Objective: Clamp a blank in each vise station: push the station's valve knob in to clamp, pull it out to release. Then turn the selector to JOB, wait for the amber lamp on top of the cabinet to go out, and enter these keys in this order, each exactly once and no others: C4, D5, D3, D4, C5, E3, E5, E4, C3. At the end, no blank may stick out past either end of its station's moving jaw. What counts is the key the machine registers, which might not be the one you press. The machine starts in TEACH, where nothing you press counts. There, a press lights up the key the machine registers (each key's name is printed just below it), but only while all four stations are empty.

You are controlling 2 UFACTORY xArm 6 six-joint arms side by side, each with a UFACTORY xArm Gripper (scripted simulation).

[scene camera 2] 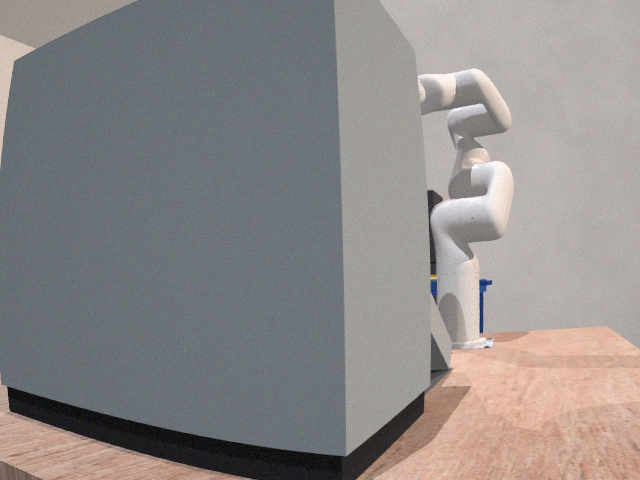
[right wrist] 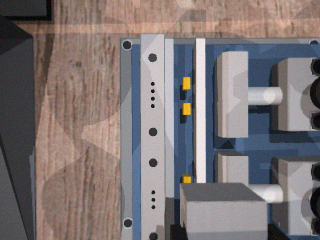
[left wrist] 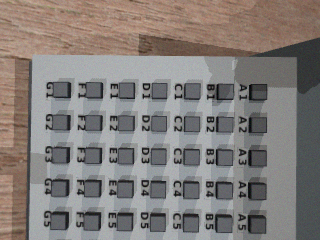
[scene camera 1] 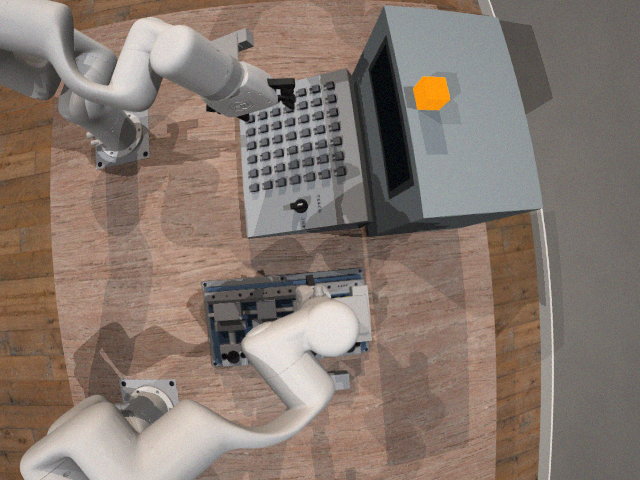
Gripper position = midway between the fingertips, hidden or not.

Observation:
I see my left gripper [scene camera 1: 269, 108], a moving jaw [right wrist: 232, 95] and a moving jaw [right wrist: 230, 166].

